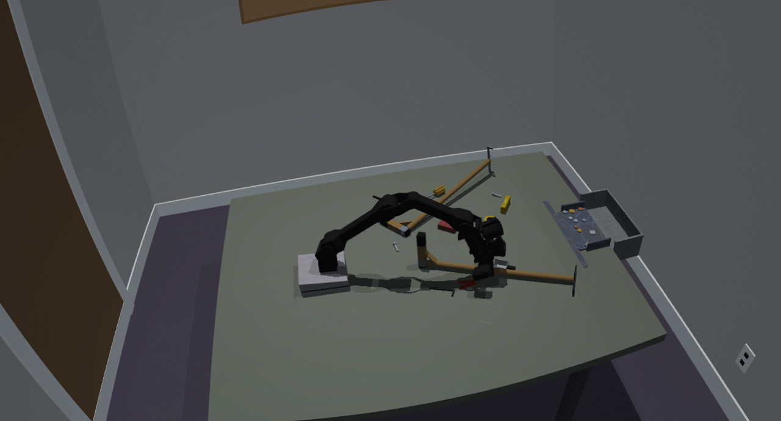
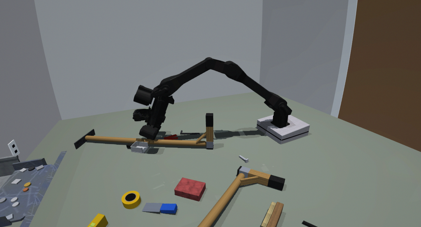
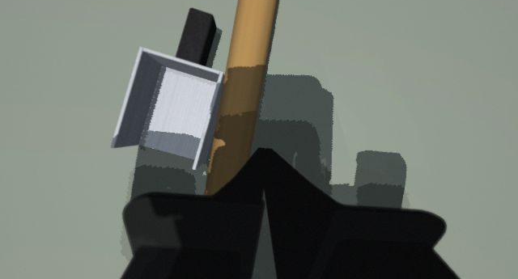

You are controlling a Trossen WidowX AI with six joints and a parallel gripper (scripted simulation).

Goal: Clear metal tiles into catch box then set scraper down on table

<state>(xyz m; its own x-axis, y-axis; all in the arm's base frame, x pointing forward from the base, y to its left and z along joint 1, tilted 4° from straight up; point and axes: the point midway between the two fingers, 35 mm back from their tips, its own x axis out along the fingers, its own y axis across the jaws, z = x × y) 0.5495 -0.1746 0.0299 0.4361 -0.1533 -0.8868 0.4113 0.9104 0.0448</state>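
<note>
The long scraper lies 2 cm ahead of my gripper tip, 1 cm to the left of it and 5 cm above it. From my gripper tip the other things lie so: hex key: 17 cm behind, 2 cm to the right, 1 cm below; metal bracket: 6 cm ahead, 3 cm to the left; tape roll: 9 cm ahead, 31 cm to the left.
</note>
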